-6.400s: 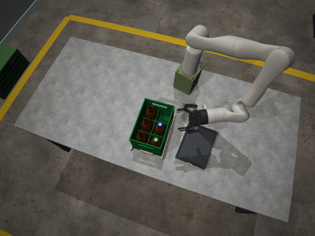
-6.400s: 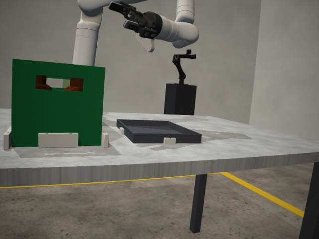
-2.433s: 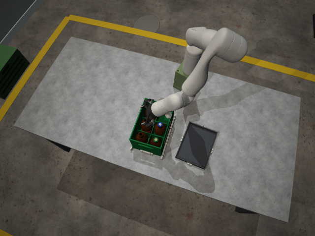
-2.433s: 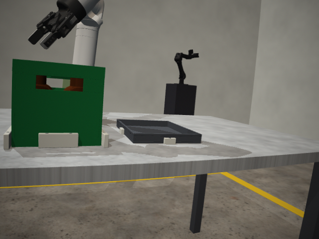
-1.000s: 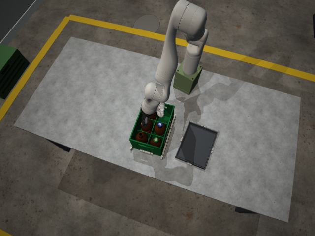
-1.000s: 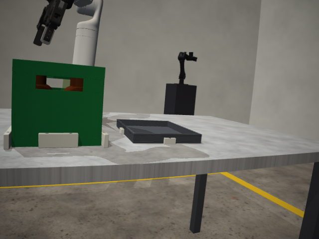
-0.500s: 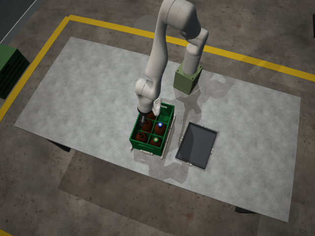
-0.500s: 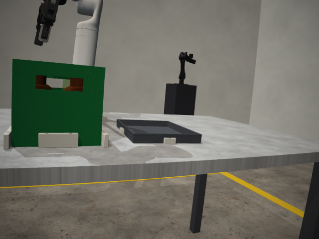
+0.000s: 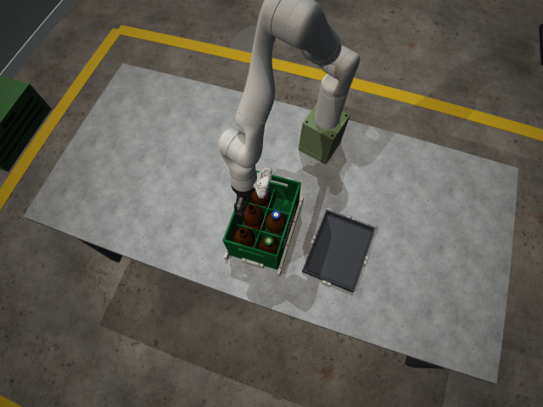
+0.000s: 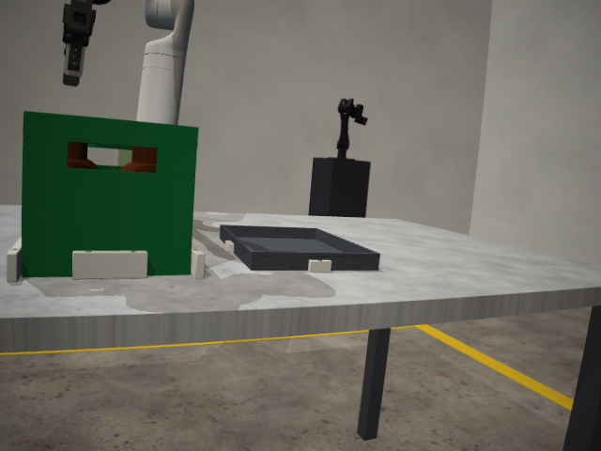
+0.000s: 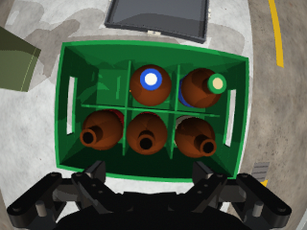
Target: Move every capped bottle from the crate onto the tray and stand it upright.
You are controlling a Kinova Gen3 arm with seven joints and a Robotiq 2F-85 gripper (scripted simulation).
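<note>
Now: hand 15 cm above the crate and 5 cm to the right of it. Also, from my hand: tray: 33 cm to the left, 22 cm below.
</note>
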